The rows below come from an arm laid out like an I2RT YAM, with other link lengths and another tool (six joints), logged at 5 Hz.
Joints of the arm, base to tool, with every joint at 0 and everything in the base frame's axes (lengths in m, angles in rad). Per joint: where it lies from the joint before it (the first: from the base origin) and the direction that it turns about. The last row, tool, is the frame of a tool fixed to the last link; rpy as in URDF.
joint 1: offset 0 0 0.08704 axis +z
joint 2: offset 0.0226 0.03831 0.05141 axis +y
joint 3: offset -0.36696 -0.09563 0 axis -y
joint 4: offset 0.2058 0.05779 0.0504 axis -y
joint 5: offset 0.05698 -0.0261 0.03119 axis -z
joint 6: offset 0.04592 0 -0.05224 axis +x
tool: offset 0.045 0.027 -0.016 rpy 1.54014 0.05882 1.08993
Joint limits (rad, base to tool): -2.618..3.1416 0..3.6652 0..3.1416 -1.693..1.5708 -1.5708..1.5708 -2.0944..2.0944
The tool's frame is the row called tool.
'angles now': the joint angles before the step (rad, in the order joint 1, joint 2, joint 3, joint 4, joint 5, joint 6). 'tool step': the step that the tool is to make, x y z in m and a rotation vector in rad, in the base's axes. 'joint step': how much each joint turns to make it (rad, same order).
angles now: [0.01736 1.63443 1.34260 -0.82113 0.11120 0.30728]
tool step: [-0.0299 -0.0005 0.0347 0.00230 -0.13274 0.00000]
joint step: [0.00009 -0.13274 -0.00022 0.00023 0.00005 0.00007]
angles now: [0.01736 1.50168 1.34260 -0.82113 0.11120 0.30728]
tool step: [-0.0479 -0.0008 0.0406 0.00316 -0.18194 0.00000]
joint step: [0.00020 -0.18191 0.00009 -0.00004 0.00014 0.00014]
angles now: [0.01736 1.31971 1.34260 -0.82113 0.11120 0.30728]
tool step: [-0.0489 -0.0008 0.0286 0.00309 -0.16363 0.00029]
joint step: [0.00013 -0.16398 0.00013 -0.00046 -0.00028 0.00008]
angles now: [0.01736 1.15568 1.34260 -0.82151 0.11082 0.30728]
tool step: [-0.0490 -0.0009 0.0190 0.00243 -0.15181 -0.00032]
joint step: [-0.00031 -0.15226 -0.00014 -0.00028 0.00010 -0.00015]
